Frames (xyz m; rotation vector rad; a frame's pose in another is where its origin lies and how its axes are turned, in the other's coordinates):
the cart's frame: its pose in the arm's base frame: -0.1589 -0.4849 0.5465 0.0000 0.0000 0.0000
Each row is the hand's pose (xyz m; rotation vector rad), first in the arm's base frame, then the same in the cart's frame.
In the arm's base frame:
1: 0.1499 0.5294 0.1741 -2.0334 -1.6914 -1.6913
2: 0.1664 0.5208 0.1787 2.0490 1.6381 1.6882
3: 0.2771 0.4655 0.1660 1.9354 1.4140 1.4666
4: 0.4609 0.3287 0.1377 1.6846 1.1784 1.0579
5: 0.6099 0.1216 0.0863 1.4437 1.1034 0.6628
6: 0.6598 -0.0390 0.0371 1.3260 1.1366 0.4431
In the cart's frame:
1: 0.3088 1.0143 -0.3724 -2.0334 -1.6914 -1.6913
2: 0.3253 1.0057 -0.3678 2.0490 1.6381 1.6882
3: 0.4360 0.9504 -0.3805 1.9354 1.4140 1.4666
4: 0.6198 0.8136 -0.4088 1.6846 1.1784 1.0579
5: 0.7688 0.6065 -0.4602 1.4437 1.1034 0.6628
6: 0.8187 0.4459 -0.5094 1.3260 1.1366 0.4431

